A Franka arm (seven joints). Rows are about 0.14 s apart.
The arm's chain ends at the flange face. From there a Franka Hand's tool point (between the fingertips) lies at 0.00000 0.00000 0.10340 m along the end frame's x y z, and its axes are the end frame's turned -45 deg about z.
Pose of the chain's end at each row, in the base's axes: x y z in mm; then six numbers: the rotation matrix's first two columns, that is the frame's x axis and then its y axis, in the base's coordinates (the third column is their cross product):
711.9 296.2 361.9 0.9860 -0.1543 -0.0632 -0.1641 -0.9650 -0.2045
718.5 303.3 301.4 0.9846 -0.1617 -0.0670 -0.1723 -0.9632 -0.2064
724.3 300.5 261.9 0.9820 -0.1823 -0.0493 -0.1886 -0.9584 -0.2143
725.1 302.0 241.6 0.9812 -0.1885 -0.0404 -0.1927 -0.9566 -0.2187
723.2 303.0 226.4 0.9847 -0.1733 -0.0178 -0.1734 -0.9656 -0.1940
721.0 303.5 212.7 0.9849 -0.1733 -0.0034 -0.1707 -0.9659 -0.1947
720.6 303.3 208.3 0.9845 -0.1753 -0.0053 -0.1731 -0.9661 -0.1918
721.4 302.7 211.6 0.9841 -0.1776 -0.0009 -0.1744 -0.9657 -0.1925
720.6 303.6 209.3 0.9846 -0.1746 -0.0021 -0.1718 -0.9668 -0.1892
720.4 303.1 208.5 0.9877 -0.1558 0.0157 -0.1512 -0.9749 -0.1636
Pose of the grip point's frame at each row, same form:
708.9 318.1 260.9 0.8132 0.5733 0.0999 0.5812 -0.7915 -0.1893
715.3 325.5 200.5 0.8181 0.5667 0.0986 0.5744 -0.7954 -0.1933
723.5 323.2 161.0 0.8277 0.5488 0.1167 0.5610 -0.8066 -0.1864
725.4 325.0 140.8 0.8301 0.5431 0.1261 0.5576 -0.8097 -0.1832
724.9 323.1 125.0 0.8189 0.5602 0.1246 0.5737 -0.8053 -0.1498
724.1 323.4 111.3 0.8171 0.5605 0.1353 0.5757 -0.8055 -0.1401
723.5 322.9 106.8 0.8185 0.5592 0.1319 0.5737 -0.8071 -0.1394
724.8 322.3 110.1 0.8192 0.5573 0.1355 0.5725 -0.8084 -0.1368
723.8 322.9 107.8 0.8177 0.5602 0.1323 0.5747 -0.8071 -0.1353
724.6 319.6 106.5 0.8053 0.5792 0.1268 0.5915 -0.7995 -0.1046

